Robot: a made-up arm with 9 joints. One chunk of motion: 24 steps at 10 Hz.
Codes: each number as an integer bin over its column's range. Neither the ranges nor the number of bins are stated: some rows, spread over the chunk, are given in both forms.
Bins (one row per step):
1: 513 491 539 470 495 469
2: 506 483 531 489 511 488
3: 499 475 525 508 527 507
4: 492 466 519 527 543 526
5: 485 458 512 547 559 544
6: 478 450 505 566 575 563
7: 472 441 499 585 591 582
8: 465 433 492 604 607 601
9: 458 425 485 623 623 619
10: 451 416 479 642 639 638
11: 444 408 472 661 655 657
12: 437 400 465 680 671 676
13: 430 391 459 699 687 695
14: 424 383 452 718 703 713
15: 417 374 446 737 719 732
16: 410 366 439 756 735 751
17: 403 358 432 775 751 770
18: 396 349 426 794 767 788
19: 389 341 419 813 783 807
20: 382 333 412 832 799 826
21: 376 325 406 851 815 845
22: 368 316 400 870 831 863
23: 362 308 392 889 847 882
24: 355 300 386 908 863 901
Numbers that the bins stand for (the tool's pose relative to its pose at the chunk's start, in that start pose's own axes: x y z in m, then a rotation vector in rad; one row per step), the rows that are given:
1: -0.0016 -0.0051 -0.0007 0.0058 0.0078 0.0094
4: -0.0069 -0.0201 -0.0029 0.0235 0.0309 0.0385
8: -0.0136 -0.0399 -0.0058 0.0474 0.0617 0.0768
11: -0.0189 -0.0550 -0.0080 0.0651 0.0847 0.1054
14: -0.0239 -0.0700 -0.0102 0.0828 0.1078 0.1340
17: -0.0291 -0.0850 -0.0124 0.1005 0.1308 0.1631
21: -0.0359 -0.1048 -0.0153 0.1241 0.1616 0.2014
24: -0.0412 -0.1198 -0.0175 0.1418 0.1847 0.2300
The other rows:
2: -0.0034 -0.0099 -0.0015 0.0117 0.0155 0.0191
3: -0.0051 -0.0147 -0.0022 0.0176 0.0232 0.0288
5: -0.0086 -0.0249 -0.0036 0.0297 0.0386 0.0477
6: -0.0104 -0.0297 -0.0044 0.0356 0.0463 0.0574
7: -0.0119 -0.0351 -0.0051 0.0415 0.0540 0.0671
9: -0.0154 -0.0447 -0.0066 0.0533 0.0693 0.0860
10: -0.0171 -0.0502 -0.0073 0.0592 0.0770 0.0957
12: -0.0206 -0.0598 -0.0088 0.0710 0.0924 0.1151
13: -0.0224 -0.0652 -0.0095 0.0769 0.1001 0.1248
15: -0.0256 -0.0754 -0.0109 0.0887 0.1155 0.1437
16: -0.0274 -0.0802 -0.0117 0.0946 0.1232 0.1534
18: -0.0309 -0.0904 -0.0131 0.1064 0.1385 0.1723
19: -0.0327 -0.0952 -0.0139 0.1123 0.1462 0.1820
20: -0.0344 -0.1000 -0.0146 0.1182 0.1539 0.1917
22: -0.0379 -0.1102 -0.0160 0.1300 0.1693 0.2106
23: -0.0394 -0.1150 -0.0168 0.1359 0.1770 0.2203

